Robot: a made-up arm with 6 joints.
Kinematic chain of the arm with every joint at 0, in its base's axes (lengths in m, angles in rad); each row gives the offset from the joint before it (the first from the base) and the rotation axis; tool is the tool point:
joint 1: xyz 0 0 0.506 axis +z
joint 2: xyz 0 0 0 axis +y
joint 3: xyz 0 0 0.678 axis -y
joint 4: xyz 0 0 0 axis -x
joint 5: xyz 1.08 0 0 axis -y
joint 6: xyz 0 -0.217 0 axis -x
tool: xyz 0 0 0
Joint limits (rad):
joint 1: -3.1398..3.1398
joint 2: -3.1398..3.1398
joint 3: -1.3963..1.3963
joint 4: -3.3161..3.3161
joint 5: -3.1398..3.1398
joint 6: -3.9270..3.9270
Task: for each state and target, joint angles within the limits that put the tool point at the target. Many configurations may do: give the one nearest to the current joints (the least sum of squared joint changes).
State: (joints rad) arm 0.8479 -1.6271 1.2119 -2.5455 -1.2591 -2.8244
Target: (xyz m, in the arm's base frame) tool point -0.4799 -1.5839 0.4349
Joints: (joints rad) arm 1.3796 -2.0857 0.9360 -2.4723 -1.2591 -2.8244
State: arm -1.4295 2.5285 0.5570 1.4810 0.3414 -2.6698
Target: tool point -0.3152 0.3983 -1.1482
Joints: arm -1.0051 3.1379 0.8950 1.3258 0.3414 -2.6698
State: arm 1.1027 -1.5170 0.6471 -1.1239 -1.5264 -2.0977
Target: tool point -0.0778 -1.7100 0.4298
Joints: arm 1.4608 -1.9602 1.1867 -1.0376 -1.5264 -2.0977
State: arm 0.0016 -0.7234 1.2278 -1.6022 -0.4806 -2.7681
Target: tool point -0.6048 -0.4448 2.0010
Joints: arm 0.5947 -0.9125 1.0502 -1.4341 -0.4806 -2.7681
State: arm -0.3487 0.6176 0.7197 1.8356 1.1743 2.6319
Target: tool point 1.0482 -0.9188 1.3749
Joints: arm -0.7524 0.5041 0.5628 1.7821 1.1743 2.6319
